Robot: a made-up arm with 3 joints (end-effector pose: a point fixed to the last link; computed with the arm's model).
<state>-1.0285 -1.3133 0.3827</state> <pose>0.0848 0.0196 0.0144 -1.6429 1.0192 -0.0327</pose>
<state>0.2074 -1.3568 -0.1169</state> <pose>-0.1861 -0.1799 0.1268 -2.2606 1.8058 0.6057</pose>
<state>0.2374 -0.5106 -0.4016</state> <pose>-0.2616 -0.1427 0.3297 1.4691 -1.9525 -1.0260</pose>
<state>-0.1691 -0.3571 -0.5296</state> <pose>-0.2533 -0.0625 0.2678 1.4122 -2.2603 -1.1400</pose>
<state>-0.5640 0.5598 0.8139</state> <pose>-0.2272 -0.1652 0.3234 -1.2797 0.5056 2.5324</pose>
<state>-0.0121 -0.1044 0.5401</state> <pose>-0.2457 -0.1960 0.3414 1.7081 -1.1575 -2.2172</pose>
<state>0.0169 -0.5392 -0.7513</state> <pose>-0.2541 -0.0719 0.2548 1.2956 -2.3607 -0.7573</pose>
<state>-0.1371 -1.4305 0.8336</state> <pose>-0.0688 -0.1894 0.0441 -2.5658 0.5890 0.6019</pose>
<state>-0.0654 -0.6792 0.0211</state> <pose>-0.2484 -0.1362 0.2088 -2.0797 1.8711 1.3483</pose>
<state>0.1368 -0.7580 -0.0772</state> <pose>-0.2540 -0.1655 0.2430 1.9981 -1.8910 -1.2120</pose>
